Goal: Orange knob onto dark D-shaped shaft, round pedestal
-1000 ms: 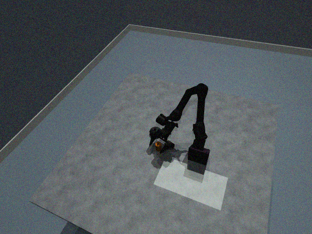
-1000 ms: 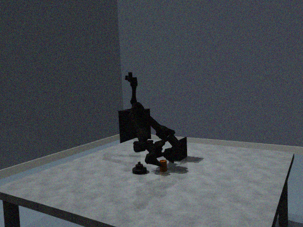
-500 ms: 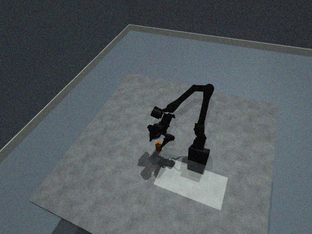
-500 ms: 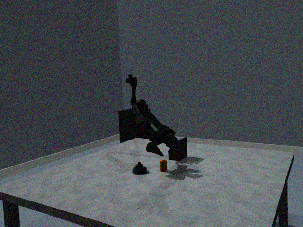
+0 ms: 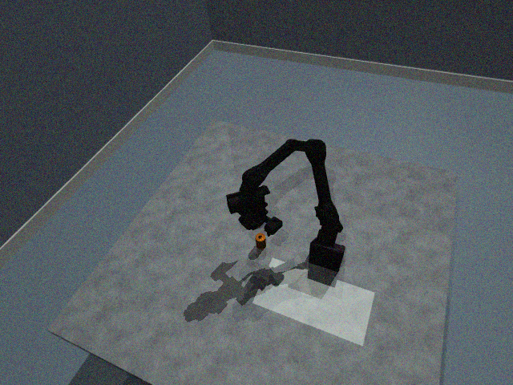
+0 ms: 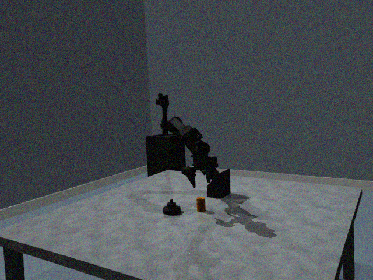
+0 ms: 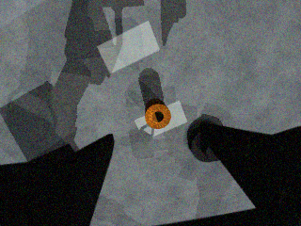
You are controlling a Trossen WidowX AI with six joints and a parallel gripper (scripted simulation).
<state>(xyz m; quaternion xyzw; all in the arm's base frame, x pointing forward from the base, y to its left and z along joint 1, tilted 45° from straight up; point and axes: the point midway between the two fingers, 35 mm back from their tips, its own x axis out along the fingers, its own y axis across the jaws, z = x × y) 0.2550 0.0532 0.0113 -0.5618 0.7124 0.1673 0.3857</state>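
Right now the orange knob is 90 mm below my gripper tip and 10 mm to the right of it. From my gripper tip the other things lie so: round pedestal 130 mm to the right, 90 mm below, 70 mm ahead.
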